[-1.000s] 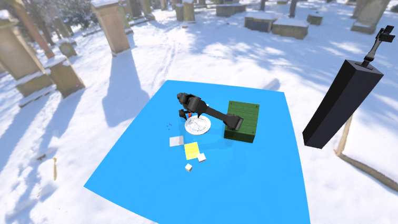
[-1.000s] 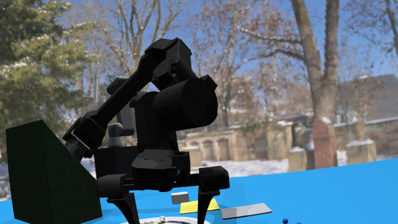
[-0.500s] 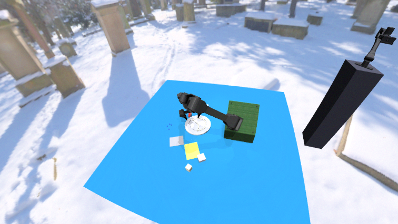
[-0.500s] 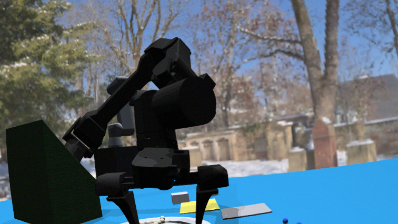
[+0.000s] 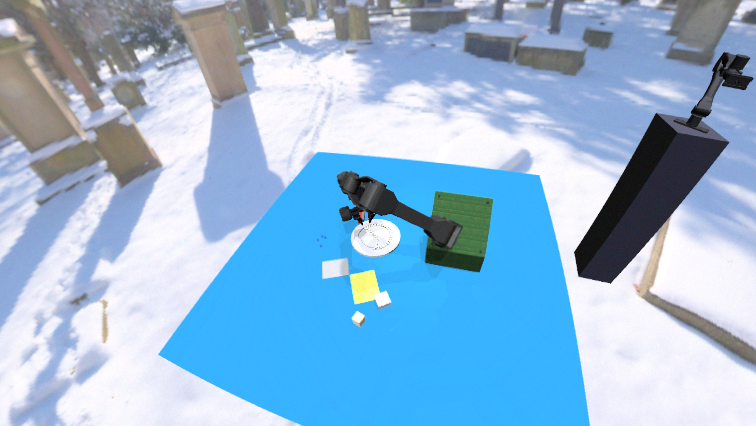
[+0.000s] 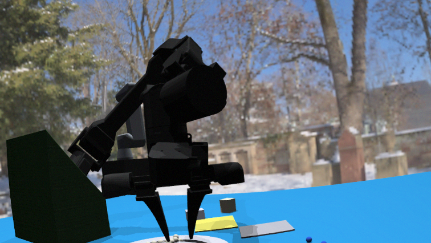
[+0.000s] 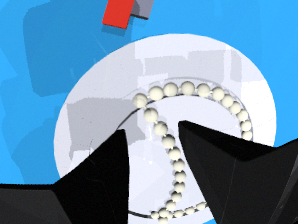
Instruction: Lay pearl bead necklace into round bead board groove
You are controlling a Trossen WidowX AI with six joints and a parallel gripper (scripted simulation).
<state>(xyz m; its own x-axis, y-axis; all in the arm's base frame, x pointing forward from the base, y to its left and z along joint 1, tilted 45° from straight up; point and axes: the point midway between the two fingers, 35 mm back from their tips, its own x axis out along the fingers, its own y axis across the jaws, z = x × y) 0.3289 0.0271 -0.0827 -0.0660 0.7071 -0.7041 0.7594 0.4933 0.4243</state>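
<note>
Right now my gripper tip is 50 mm past the round white bead board, 40 mm above it and 20 mm to the right of it. From my gripper tip the other things lie so: yellow tile: 250 mm to the left, 100 mm behind, 40 mm below; then red object: 80 mm to the right, 60 mm ahead, 40 mm below; then grey tile: 210 mm to the left, 40 mm below, 40 mm ahead.
</note>
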